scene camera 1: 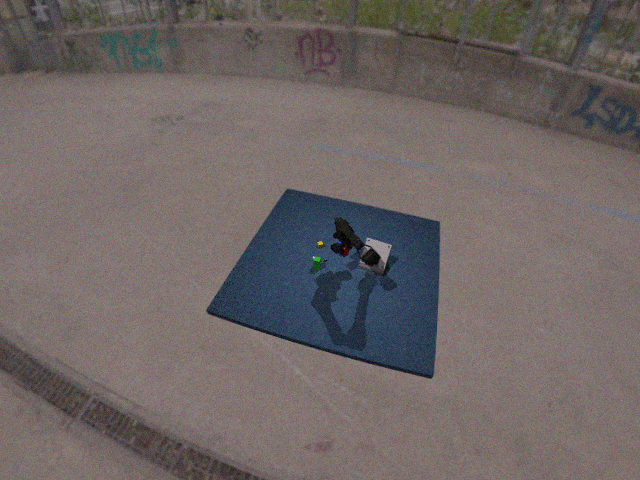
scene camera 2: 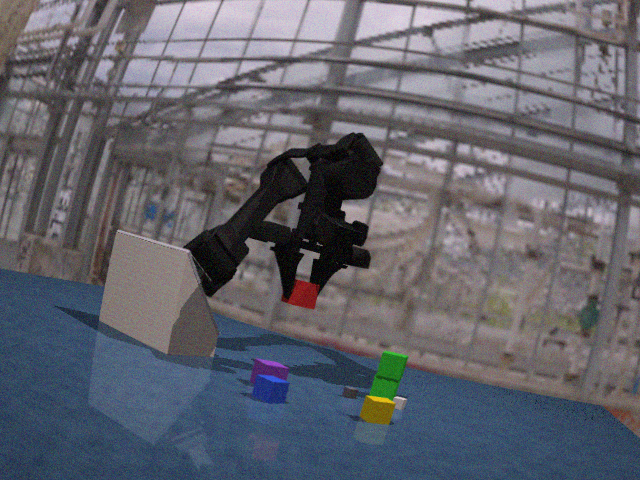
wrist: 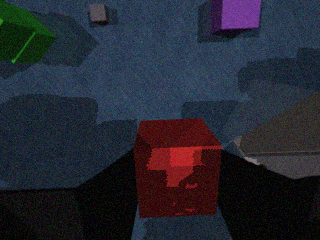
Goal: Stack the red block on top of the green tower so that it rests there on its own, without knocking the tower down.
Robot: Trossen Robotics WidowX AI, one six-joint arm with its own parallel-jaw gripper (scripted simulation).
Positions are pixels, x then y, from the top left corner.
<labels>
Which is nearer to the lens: the red block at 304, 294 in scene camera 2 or the yellow block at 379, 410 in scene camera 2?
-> The yellow block.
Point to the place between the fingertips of my gripper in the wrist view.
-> At 171, 151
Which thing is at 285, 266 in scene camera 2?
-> My gripper.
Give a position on a blue block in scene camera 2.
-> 270, 389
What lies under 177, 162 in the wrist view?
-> A red block.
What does my gripper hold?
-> A red block.
</labels>
